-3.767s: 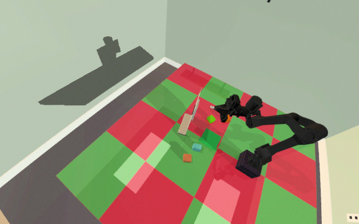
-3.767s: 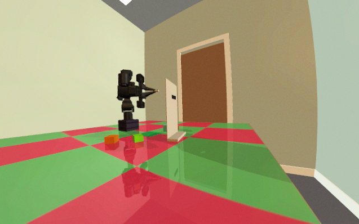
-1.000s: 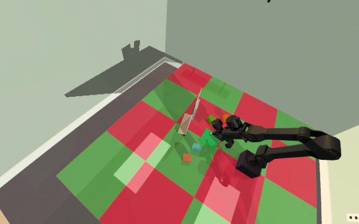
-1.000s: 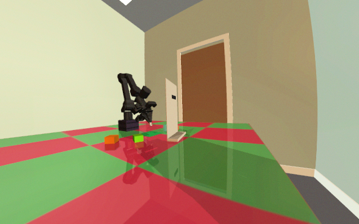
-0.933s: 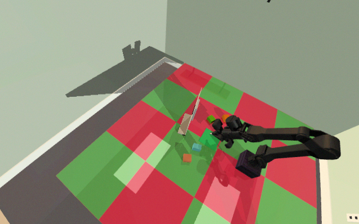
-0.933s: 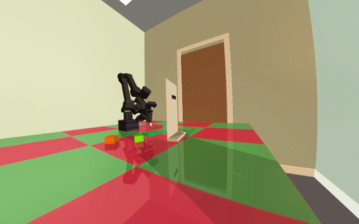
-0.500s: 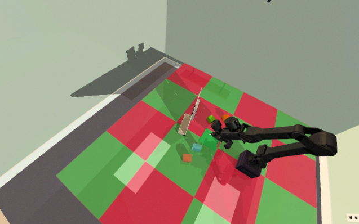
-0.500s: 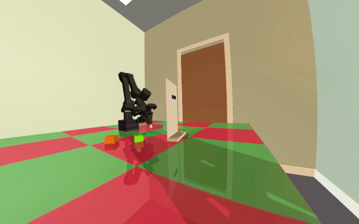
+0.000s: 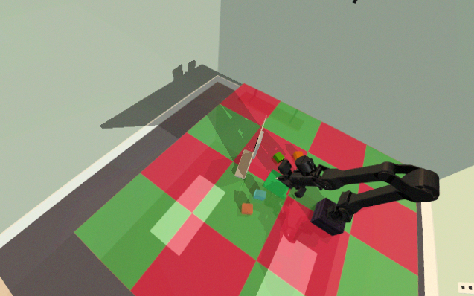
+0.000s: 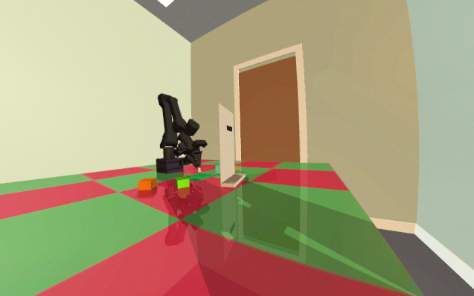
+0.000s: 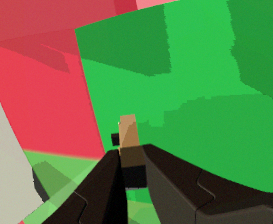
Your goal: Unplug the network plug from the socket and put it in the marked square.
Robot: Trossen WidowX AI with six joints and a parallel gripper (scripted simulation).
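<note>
The green square is 4 cm below my gripper tip and 1 cm behind it. Also, from my gripper tip: beige panel 17 cm ahead, 9 cm above, 1 cm to the right; network plug right at my gripper tip; lime cube 14 cm to the right, 3 cm below, 3 cm ahead.
</note>
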